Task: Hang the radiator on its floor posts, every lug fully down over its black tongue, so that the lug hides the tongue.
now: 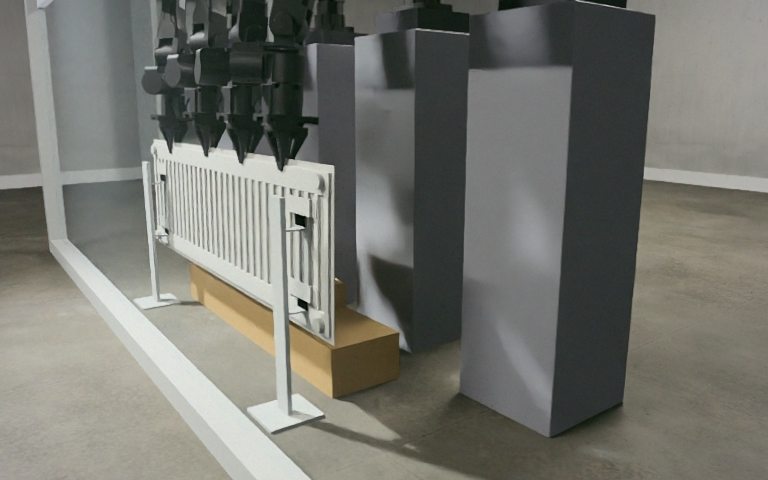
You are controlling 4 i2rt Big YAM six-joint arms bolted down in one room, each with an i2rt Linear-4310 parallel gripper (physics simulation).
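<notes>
The white radiator (226, 212) hangs upright, long and slatted, beside the two pale floor posts, the near post (280, 339) and the far post (150, 226). At the near post an upper black tongue (300, 220) and a lower black tongue (302, 304) show uncovered below pale lug plates. At the far post, small dark patches show; their lugs are too small to judge. Four grippers point down in a row, the leftmost (170, 149), second (206, 153), third (241, 160) and rightmost (280, 167), with narrowed fingertips on the radiator's top edge, seemingly gripping it.
A stepped orange block (365, 359) lies under and behind the radiator; whether they touch cannot be told. Tall grey pedestals (509, 226) (385, 169) stand to the right. A white rail (169, 362) runs along the floor at the left, with a pale upright frame post (48, 141) at its far end.
</notes>
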